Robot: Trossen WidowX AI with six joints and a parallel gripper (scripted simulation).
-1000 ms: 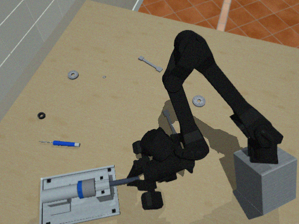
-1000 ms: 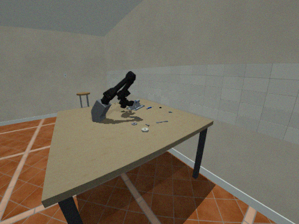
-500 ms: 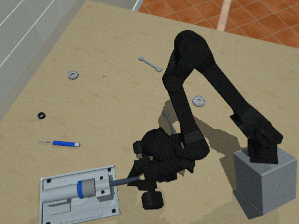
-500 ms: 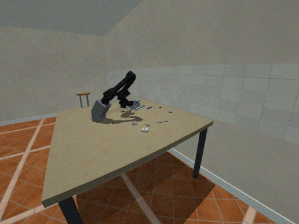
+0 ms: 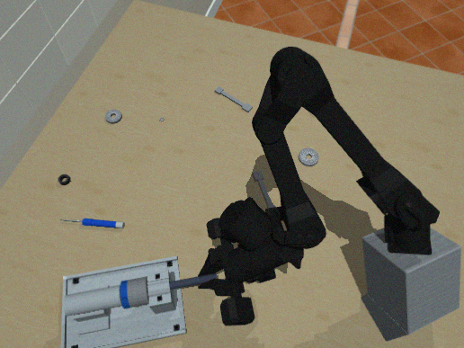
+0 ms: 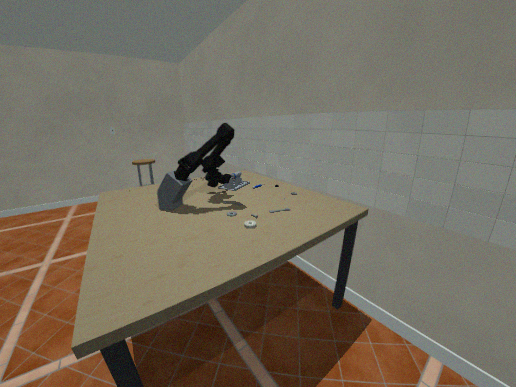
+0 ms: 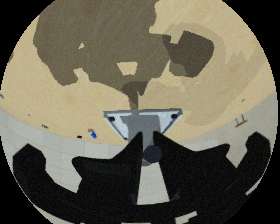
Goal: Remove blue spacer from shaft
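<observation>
Right now my hand is 70 mm short of the dark shaft and 30 mm to the right of it. From my hand the other things lie so: grey spacer (120 mm ahead, 50 mm to the left); then blue spacer (150 mm ahead, 60 mm to the left).
</observation>
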